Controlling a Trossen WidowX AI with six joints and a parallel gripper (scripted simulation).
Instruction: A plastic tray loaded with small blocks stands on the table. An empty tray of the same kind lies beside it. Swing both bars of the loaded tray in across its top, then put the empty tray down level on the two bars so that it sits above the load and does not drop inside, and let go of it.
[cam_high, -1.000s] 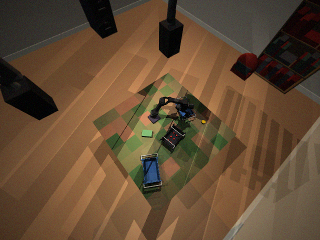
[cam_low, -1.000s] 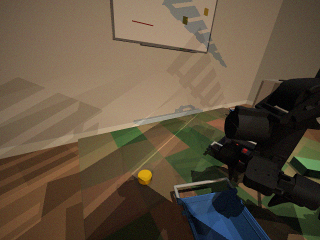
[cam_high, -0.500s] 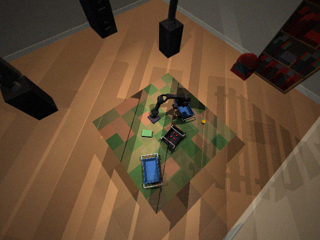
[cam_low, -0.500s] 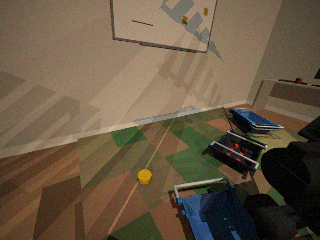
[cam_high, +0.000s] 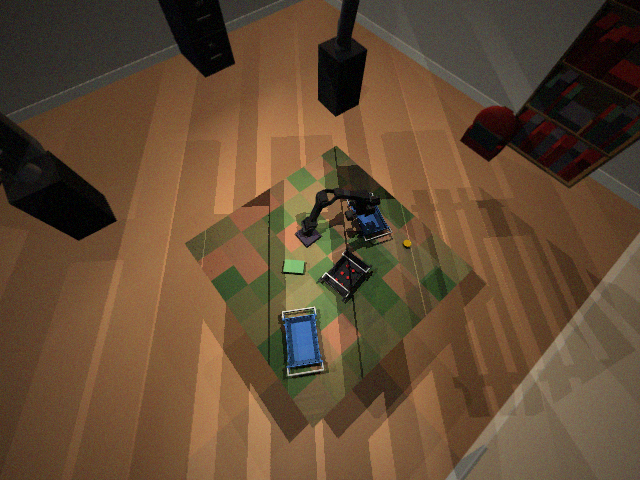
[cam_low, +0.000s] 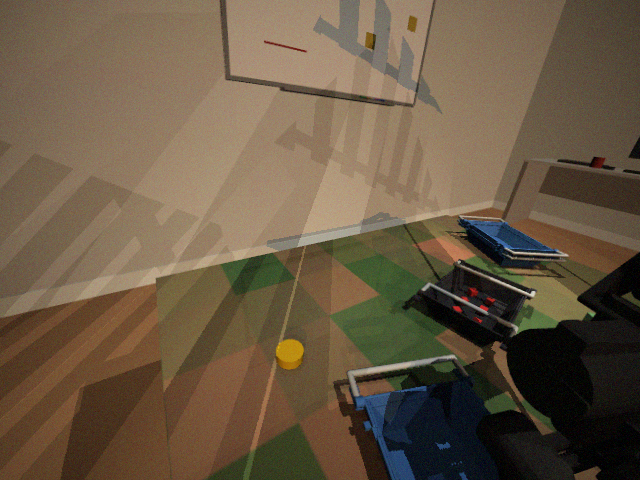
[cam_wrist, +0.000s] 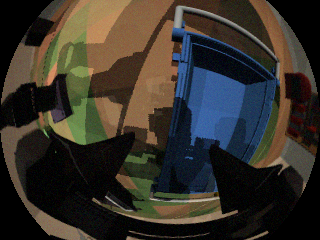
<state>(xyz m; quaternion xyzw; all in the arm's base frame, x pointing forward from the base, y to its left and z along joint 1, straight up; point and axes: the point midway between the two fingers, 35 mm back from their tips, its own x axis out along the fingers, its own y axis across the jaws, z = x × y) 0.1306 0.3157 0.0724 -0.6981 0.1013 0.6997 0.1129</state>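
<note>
My gripper tip is 7 cm to the right of the blue tray, 2 cm short of it and 2 cm above it. The rest, counted from my gripper tip: yellow disc 31 cm ahead, 16 cm to the left, 5 cm below; green block 52 cm to the right, 4 cm below, 2 cm ahead.
</note>
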